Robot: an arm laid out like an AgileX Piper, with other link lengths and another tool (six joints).
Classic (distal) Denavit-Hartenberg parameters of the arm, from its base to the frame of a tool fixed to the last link. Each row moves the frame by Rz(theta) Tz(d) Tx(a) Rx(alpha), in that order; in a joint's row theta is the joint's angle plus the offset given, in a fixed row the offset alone. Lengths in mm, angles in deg.
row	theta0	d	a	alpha
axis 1	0	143.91	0	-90
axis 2	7.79	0	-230.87	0
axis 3	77.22	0	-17.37	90
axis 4	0	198.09	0	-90
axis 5	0	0	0	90
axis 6	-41.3	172.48	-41.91	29.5
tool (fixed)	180	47.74	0	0
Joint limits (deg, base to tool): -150..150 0..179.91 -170..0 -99.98..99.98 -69.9..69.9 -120..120
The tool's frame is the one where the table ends.
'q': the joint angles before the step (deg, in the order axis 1, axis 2, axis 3, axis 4, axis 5, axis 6). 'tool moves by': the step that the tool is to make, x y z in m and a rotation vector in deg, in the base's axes. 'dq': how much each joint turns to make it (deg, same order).
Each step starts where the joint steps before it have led.
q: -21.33, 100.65, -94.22, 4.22, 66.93, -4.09
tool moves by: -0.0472, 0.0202, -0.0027, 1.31, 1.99, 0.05
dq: -0.01, -11.27, 13.63, 0.53, -0.02, -0.09
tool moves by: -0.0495, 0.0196, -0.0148, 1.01, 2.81, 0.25
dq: 0.01, -10.76, 13.76, 0.00, 0.00, -0.25
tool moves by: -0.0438, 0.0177, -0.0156, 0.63, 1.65, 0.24
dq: 0.07, -10.28, 12.07, 0.04, 0.00, -0.18
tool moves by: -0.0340, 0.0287, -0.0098, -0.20, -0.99, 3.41
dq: 4.56, -11.46, 10.35, -0.19, 0.02, 1.22
